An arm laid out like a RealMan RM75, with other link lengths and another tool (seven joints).
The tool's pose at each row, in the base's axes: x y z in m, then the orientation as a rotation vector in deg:
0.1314, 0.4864, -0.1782, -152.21, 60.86, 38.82
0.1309, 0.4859, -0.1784, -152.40, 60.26, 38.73
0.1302, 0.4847, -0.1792, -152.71, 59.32, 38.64
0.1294, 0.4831, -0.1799, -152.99, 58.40, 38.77
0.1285, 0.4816, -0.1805, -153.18, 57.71, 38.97
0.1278, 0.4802, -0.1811, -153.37, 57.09, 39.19
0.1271, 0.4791, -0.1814, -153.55, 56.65, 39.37
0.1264, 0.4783, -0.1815, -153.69, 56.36, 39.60
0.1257, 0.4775, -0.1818, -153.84, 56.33, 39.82
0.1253, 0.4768, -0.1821, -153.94, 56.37, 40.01
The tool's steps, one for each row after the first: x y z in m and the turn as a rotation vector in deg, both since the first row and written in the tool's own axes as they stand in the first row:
0.0001, 0.0007, 0.0002, -0.03, 0.02, -0.43
0.0007, 0.0021, 0.0007, -0.11, 0.04, -1.10
0.0015, 0.0038, 0.0010, -0.27, -0.08, -1.73
0.0021, 0.0055, 0.0013, -0.43, -0.22, -2.19
0.0028, 0.0070, 0.0016, -0.60, -0.36, -2.59
0.0032, 0.0083, 0.0017, -0.77, -0.46, -2.88
0.0033, 0.0094, 0.0018, -0.96, -0.56, -3.05
0.0035, 0.0104, 0.0020, -1.17, -0.62, -3.05
0.0038, 0.0112, 0.0022, -1.34, -0.66, -3.01

